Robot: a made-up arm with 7 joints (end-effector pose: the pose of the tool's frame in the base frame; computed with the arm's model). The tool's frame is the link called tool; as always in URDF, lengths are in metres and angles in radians. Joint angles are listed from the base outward.
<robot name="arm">
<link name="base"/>
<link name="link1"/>
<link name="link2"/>
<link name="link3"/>
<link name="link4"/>
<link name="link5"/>
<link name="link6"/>
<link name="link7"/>
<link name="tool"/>
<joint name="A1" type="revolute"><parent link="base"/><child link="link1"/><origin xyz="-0.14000 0.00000 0.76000" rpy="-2.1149 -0.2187 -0.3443"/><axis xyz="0 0 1"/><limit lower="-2.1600" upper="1.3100"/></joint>
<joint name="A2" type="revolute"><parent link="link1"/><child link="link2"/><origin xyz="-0.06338 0.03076 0.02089" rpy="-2.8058 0.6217 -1.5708"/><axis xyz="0 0 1"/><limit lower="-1.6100" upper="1.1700"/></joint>
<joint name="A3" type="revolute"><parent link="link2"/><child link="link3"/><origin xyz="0.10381 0.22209 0.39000" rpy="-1.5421 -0.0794 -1.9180"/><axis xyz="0 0 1"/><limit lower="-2.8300" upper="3.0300"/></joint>
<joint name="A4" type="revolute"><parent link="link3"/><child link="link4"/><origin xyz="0.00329 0.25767 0.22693" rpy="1.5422 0.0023 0.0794"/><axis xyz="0 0 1"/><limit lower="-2.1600" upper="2.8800"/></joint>
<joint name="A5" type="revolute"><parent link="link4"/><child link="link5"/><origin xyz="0.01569 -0.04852 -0.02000" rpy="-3.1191 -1.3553 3.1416"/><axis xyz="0 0 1"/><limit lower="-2.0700" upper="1.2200"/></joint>
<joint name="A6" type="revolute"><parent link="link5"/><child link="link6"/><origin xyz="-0.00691 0.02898 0.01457" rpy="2.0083 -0.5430 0.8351"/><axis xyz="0 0 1"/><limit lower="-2.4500" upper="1.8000"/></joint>
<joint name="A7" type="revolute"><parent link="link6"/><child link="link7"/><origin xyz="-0.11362 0.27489 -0.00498" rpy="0.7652 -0.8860 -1.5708"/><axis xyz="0 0 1"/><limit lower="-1.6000" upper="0.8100"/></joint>
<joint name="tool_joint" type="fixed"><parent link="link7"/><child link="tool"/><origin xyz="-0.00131 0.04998 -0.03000" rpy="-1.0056 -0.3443 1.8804"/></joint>
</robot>
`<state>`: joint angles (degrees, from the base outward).
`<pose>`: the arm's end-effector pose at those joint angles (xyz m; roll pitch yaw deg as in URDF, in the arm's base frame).
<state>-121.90 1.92 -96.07 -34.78 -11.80 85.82 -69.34</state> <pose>-0.1448 -0.1336 1.2896 -54.60 34.62 -24.32</pose>
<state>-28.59 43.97 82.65 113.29 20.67 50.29 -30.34</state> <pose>-0.7620 -0.2747 0.4934 -111.24 -29.88 71.33</pose>
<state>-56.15 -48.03 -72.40 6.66 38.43 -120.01 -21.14</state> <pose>0.0183 0.0553 1.2017 7.65 -87.18 -106.66</pose>
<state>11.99 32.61 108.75 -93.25 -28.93 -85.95 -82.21</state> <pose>-0.7591 -0.3886 1.0237 -35.28 9.39 -40.82</pose>
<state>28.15 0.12 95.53 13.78 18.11 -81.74 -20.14</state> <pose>-0.6192 -0.5689 1.1221 92.19 -10.78 -27.81</pose>
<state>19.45 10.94 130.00 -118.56 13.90 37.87 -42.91</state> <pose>-0.6227 -0.7343 1.0650 69.75 -24.35 4.65</pose>
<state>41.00 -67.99 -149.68 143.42 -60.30 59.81 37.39</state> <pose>-0.2936 -0.7539 0.4310 140.72 40.42 -138.90</pose>
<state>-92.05 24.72 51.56 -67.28 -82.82 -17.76 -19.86</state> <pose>-0.3064 -0.7899 0.4795 130.66 -4.22 -77.93</pose>
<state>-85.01 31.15 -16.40 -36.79 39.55 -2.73 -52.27</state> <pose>-0.1940 -0.4591 0.5306 -169.81 -30.21 -99.79</pose>
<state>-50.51 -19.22 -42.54 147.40 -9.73 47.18 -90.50</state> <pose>-0.1793 0.0764 1.1787 -9.08 -36.34 -128.06</pose>
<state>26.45 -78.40 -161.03 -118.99 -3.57 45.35 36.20</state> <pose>-0.1194 -0.7373 0.4233 118.23 62.76 -57.43</pose>
